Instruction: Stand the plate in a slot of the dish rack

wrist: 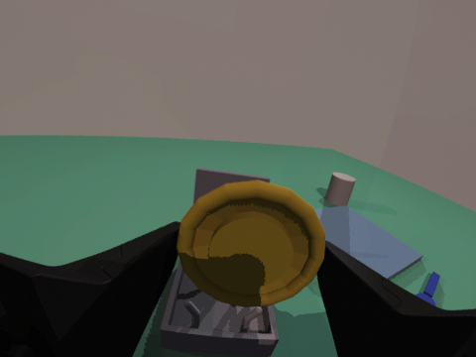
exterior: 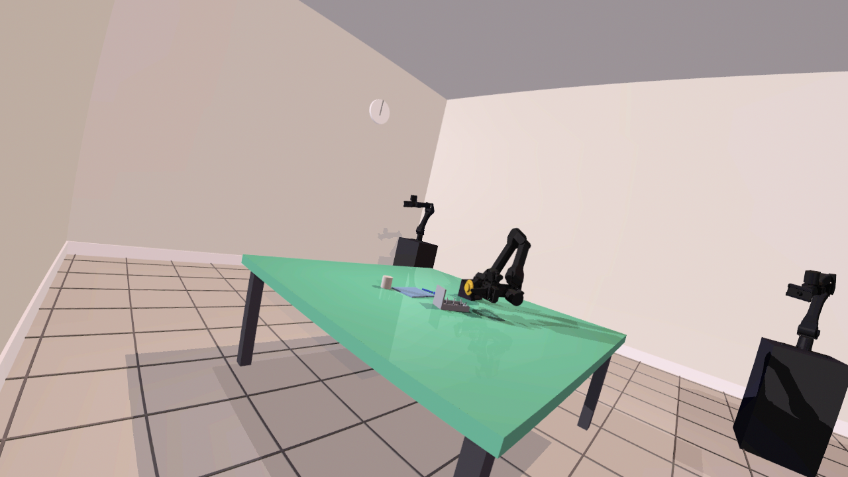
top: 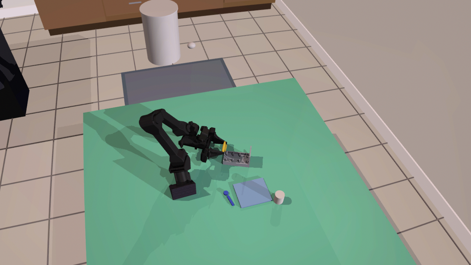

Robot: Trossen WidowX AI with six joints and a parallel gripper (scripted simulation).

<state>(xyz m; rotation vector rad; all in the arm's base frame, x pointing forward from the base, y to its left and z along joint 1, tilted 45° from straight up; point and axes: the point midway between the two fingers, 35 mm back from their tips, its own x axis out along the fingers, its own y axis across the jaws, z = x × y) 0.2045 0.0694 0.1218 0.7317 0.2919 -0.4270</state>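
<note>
Now: the dish rack 5 cm ahead of my gripper tip, 2 cm to the right of it and 7 cm below it. Also, from my gripper tip: light blue mat 7 cm ahead, 22 cm to the right, 9 cm below; blue spoon 5 cm behind, 21 cm to the right, 9 cm below; yellow plate 1 cm behind.
</note>
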